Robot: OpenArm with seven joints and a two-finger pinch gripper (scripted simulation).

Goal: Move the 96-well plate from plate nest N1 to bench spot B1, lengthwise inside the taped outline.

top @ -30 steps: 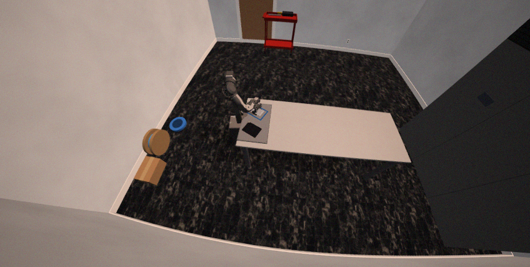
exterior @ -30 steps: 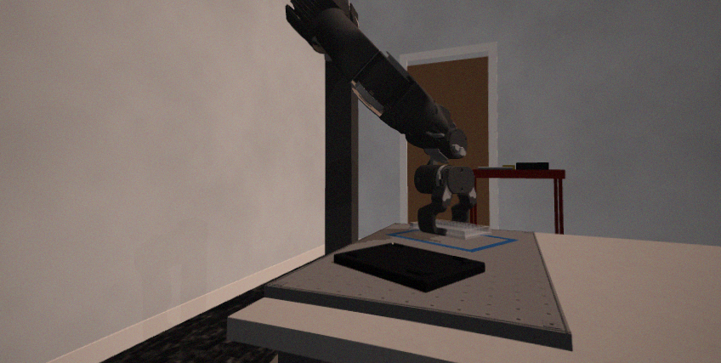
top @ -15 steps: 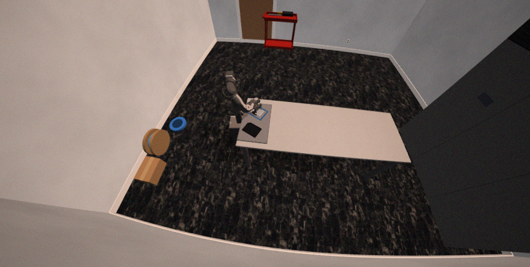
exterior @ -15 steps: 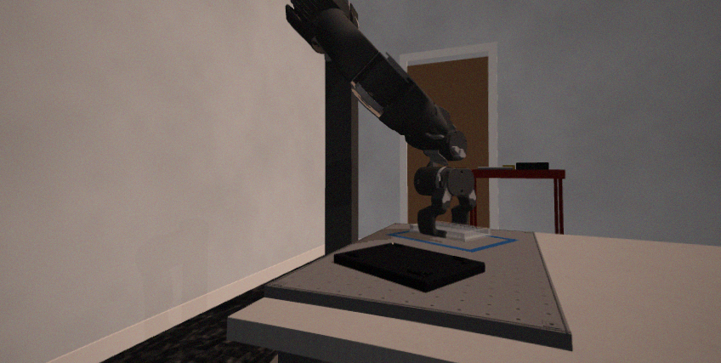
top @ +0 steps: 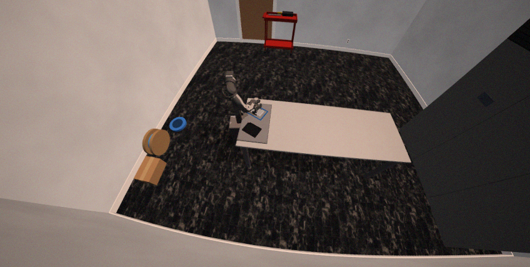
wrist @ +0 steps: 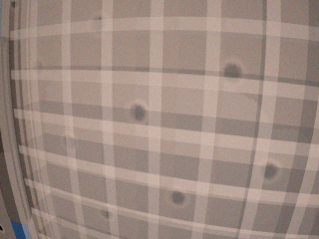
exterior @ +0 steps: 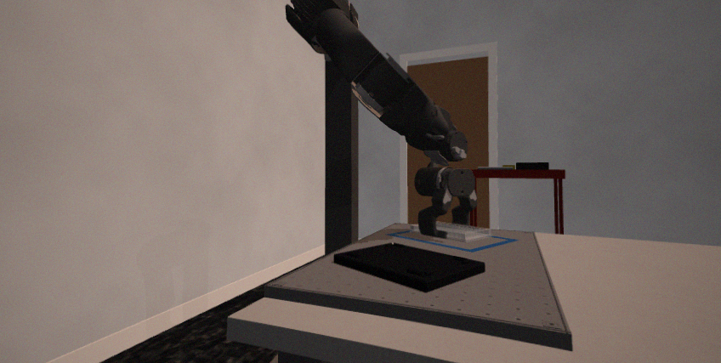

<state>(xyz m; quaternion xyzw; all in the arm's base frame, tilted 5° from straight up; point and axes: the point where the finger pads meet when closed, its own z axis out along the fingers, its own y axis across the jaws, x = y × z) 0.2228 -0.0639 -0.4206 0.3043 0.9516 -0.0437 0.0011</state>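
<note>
My hand is right at the clear 96-well plate. Round my hand: black plate nest (230 mm to the right, 60 mm behind).
</note>
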